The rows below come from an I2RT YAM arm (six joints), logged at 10 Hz.
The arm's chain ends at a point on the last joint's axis. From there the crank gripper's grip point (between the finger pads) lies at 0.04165 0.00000 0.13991 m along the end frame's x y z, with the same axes.
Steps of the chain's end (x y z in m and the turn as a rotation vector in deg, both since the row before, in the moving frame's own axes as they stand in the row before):
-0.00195, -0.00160, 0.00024, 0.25, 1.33, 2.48
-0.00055, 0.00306, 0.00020, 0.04, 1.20, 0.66
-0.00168, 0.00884, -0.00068, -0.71, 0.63, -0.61
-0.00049, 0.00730, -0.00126, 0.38, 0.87, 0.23
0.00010, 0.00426, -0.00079, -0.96, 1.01, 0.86
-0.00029, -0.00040, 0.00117, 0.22, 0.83, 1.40
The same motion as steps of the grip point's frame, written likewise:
0.00126, -0.00034, -0.00076, 0.25, 1.33, 2.48
0.00237, 0.00346, -0.00070, 0.04, 1.20, 0.66
-0.00014, 0.01012, -0.00115, -0.71, 0.63, -0.61
0.00163, 0.00655, -0.00191, 0.38, 0.87, 0.23
0.00254, 0.00724, -0.00157, -0.96, 1.01, 0.86
0.00173, 0.00011, 0.00055, 0.22, 0.83, 1.40

